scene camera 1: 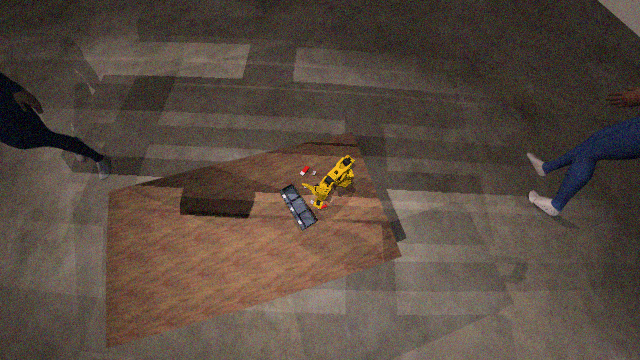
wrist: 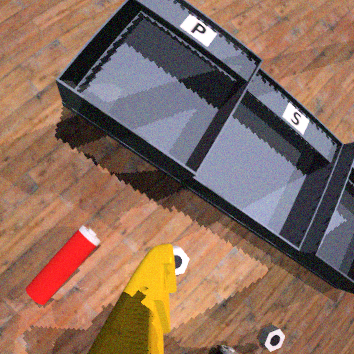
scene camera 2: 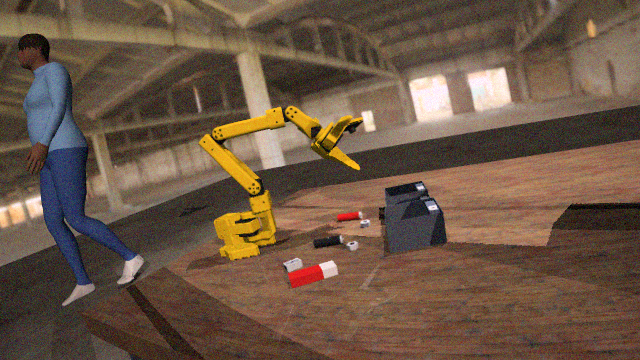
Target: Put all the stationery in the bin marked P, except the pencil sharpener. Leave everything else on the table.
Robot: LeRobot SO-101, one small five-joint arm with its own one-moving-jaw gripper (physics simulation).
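Frame: origin at the arm's base, x ahead, y left, z up, level; metres.
Seen in the pictures: end effector, tool point: (wrist: pixel 173 261) (scene camera 2: pixel 358 167); arm's base, origin of the base link: (scene camera 1: pixel 339 179) (scene camera 2: pixel 257 248).
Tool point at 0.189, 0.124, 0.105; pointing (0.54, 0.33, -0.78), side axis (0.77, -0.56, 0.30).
Pixels of each thing's top centre, then the offset from my tool point to it, as dx, dy, dz. "pt": a spot on its surface instead.
- red-and-white eraser, middle of its top: (scene camera 2: pixel 311 269) (scene camera 1: pixel 304 170) -0.005, -0.234, -0.092
- small white block, middle of its top: (scene camera 2: pixel 291 261) (scene camera 1: pixel 314 172) -0.056, -0.204, -0.093
- red battery, middle of its top: (wrist: pixel 62 266) (scene camera 2: pixel 349 213) -0.042, +0.008, -0.090
- black battery, middle of its top: (scene camera 2: pixel 328 237) -0.032, -0.119, -0.090
- Compartment S, surface spot: (wrist: pixel 255 165) pt +0.089, -0.030, -0.098
A red-and-white eraser (scene camera 1: pixel 304 170) (scene camera 2: pixel 312 274) lies on the table, with a small white block (scene camera 1: pixel 314 173) (scene camera 2: pixel 292 264), possibly the pencil sharpener, beside it. Bin P (wrist: pixel 145 95), an end compartment of the dark bin unit (scene camera 1: pixel 300 207) (scene camera 2: pixel 417 230), looks empty in the wrist view. My gripper (scene camera 1: pixel 311 196) (scene camera 2: pixel 359 144) is wide open and empty, high above the table, on the arm's side of the bins. In the wrist view its one visible notched jaw (wrist: pixel 152 295) partly covers a hex nut (wrist: pixel 181 260). The moving jaw is outside that view.
A red battery (scene camera 2: pixel 349 216) (wrist: pixel 62 265) lies near bin P. A black battery (scene camera 2: pixel 328 241) and another hex nut (scene camera 2: pixel 352 245) (wrist: pixel 274 338) lie between arm and bins. Compartment S (wrist: pixel 255 165) adjoins P. People stand beyond the table (scene camera 1: pixel 200 280).
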